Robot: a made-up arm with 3 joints.
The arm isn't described. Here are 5 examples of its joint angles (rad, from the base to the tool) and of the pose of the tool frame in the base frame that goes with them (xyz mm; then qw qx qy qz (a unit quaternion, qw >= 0)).
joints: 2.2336 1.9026 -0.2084
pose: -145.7 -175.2 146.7 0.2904 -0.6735 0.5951 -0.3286
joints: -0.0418 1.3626 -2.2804
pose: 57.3 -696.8 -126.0 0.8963 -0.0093 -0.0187 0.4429
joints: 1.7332 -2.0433 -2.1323
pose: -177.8 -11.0 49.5 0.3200 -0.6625 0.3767 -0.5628
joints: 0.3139 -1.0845 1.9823
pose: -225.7 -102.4 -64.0 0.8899 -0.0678 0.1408 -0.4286
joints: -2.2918 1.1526 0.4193
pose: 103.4 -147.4 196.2 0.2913 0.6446 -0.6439 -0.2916
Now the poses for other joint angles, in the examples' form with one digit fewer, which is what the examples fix.
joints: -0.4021 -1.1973 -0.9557
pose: 327 -410 -4 0.465 -0.176 -0.095 0.863
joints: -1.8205 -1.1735 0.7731
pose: 207 -441 -53 0.601 -0.157 -0.774 0.122
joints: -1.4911 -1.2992 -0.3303
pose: 188 -504 191 0.504 -0.494 -0.465 0.535
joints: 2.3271 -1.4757 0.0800
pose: -181 -530 112 0.303 0.590 0.704 0.255
